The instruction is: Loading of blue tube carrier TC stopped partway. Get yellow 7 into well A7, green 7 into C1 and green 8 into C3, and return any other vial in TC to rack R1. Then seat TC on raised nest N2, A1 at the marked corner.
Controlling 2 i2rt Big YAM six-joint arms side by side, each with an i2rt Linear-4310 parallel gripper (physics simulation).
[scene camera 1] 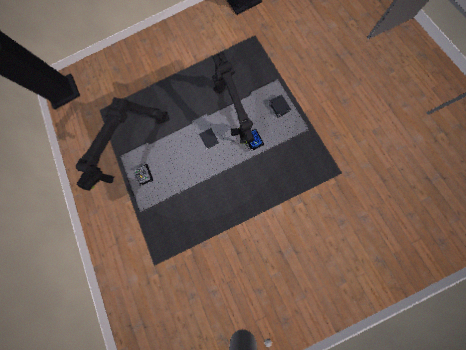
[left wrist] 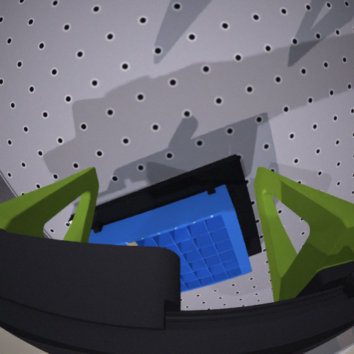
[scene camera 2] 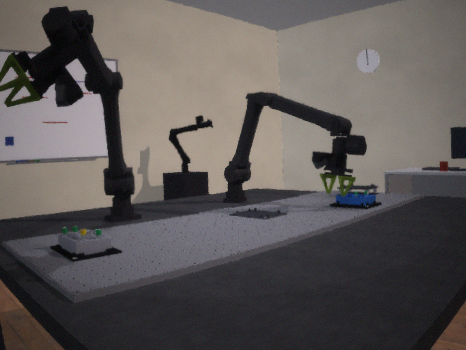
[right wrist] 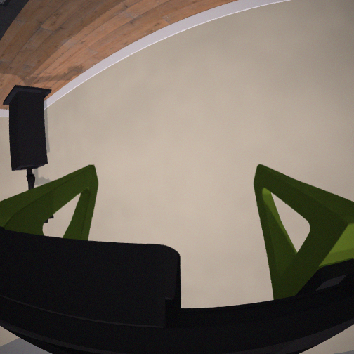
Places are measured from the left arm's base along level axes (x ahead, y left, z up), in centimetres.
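Pixels of known places: left gripper, fingertip midpoint: [scene camera 1: 243,138] [scene camera 2: 335,195]; left arm's base, link origin: [scene camera 1: 220,87] [scene camera 2: 235,201]; right arm's base, link origin: [scene camera 1: 162,118] [scene camera 2: 122,219].
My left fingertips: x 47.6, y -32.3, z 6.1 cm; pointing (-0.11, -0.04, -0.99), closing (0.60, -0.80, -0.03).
Ahead of a thing's pixels: the offset from my left fingertips to its top centre. Level surfaces: height alone.
The blue tube carrier TC {dz -0.8, dx +7.7, dy +5.4 cm} [scene camera 1: 256,138] [scene camera 2: 355,199] [left wrist: 215,245] sits on a black base. Two green caps show above it in scene camera 2; in the left wrist view its near left part is hidden by the gripper body. My left gripper [scene camera 2: 337,193] [left wrist: 176,175] is open and empty, over the carrier. A light rack {dz -1.2, dx -54.6, dy -73.8 cm} [scene camera 1: 143,173] [scene camera 2: 84,242] with several green and yellow caps stands on a black base at the left; whether it is R1 cannot be read. My right gripper [right wrist: 175,173] is open and empty, raised high away from the board. Cap numbers are not readable.
A dark flat plate with small pegs {dz -3.4, dx -26.1, dy -15.1 cm} [scene camera 1: 209,138] [scene camera 2: 258,213] lies mid-board. A dark raised stand [scene camera 1: 280,106] is at the board's right end in scene camera 1, behind the carrier in scene camera 2. The perforated board {dz -4.8 cm} [scene camera 1: 175,170] [scene camera 2: 165,245] lies on the dark table top.
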